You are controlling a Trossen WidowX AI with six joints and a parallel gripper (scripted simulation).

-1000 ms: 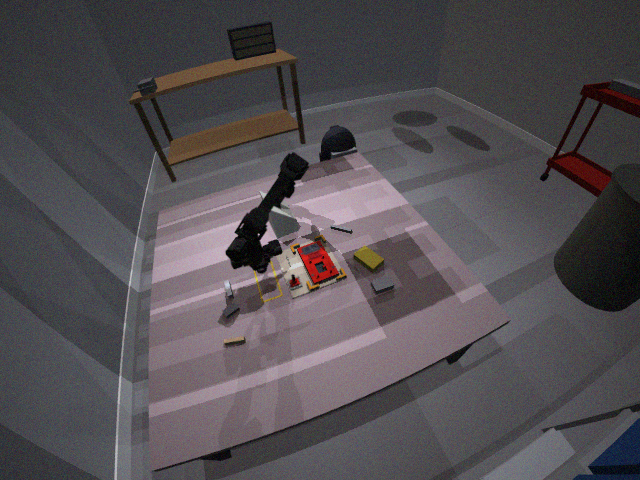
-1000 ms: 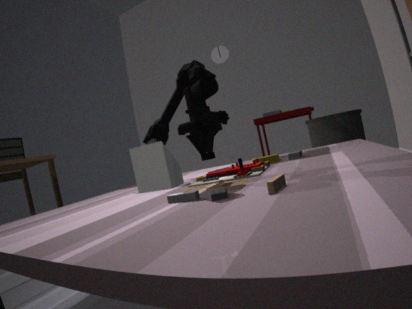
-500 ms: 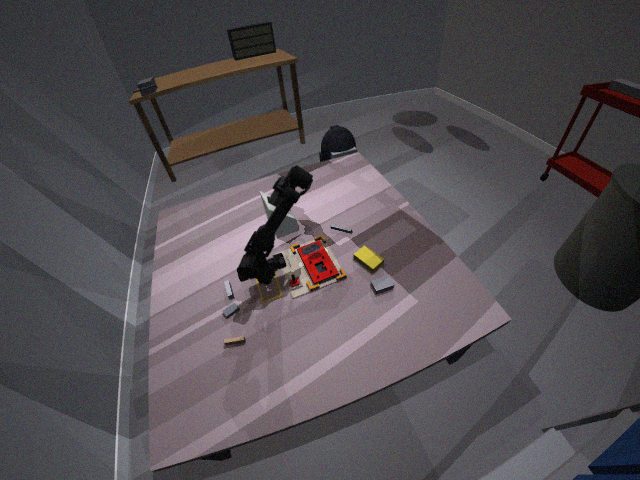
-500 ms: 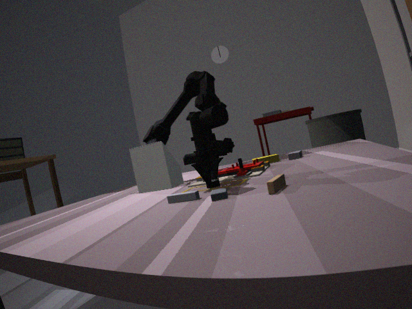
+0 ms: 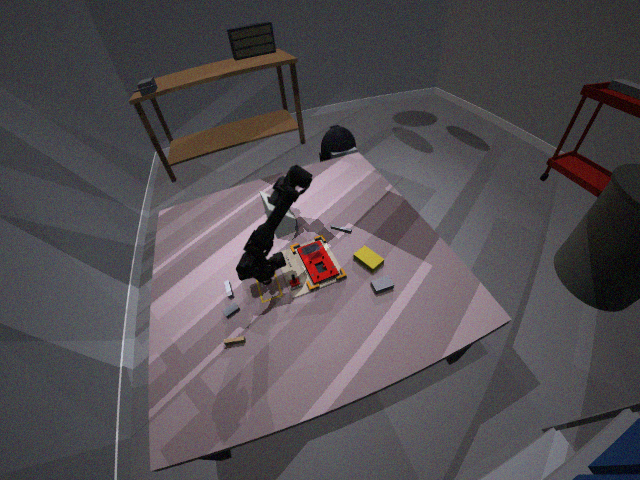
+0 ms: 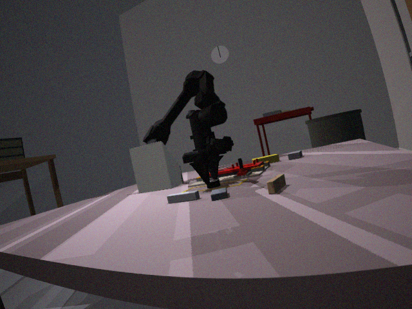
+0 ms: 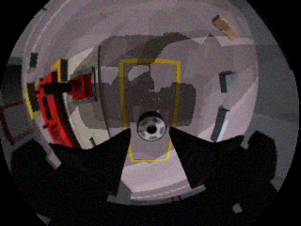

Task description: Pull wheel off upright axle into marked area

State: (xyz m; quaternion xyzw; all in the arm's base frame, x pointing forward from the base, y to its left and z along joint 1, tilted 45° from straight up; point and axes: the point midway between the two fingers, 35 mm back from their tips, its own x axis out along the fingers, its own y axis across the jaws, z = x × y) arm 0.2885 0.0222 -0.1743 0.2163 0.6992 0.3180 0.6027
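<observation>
Now: gripper tip 10 mm above the wheel. From my gripper tip the other things lie so: yellow block: 420 mm to the left, 40 mm ahead; then upright axle: 110 mm to the left, 60 mm ahead, 20 mm above; then wooden block: 240 mm ahead, 150 mm to the right.
</observation>
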